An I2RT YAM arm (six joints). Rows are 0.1 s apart.
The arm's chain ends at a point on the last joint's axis. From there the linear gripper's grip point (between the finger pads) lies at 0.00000 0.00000 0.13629 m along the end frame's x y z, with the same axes.
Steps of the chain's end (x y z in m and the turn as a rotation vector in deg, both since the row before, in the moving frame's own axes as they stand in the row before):
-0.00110, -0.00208, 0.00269, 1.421, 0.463, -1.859
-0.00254, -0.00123, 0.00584, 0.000, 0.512, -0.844
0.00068, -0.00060, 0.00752, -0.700, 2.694, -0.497
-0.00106, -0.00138, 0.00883, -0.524, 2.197, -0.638
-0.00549, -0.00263, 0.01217, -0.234, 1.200, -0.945
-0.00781, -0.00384, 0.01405, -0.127, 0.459, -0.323
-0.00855, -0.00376, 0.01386, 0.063, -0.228, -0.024
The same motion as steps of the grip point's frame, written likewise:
-0.00005, -0.00548, 0.00264, 1.421, 0.463, -1.859
-0.00132, -0.00124, 0.00583, 0.000, 0.512, -0.844
0.00709, 0.00104, 0.00736, -0.700, 2.694, -0.497
0.00417, -0.00016, 0.00872, -0.524, 2.197, -0.638
-0.00263, -0.00210, 0.01214, -0.234, 1.200, -0.945
-0.00672, -0.00354, 0.01405, -0.127, 0.459, -0.323
-0.00909, -0.00391, 0.01386, 0.063, -0.228, -0.024

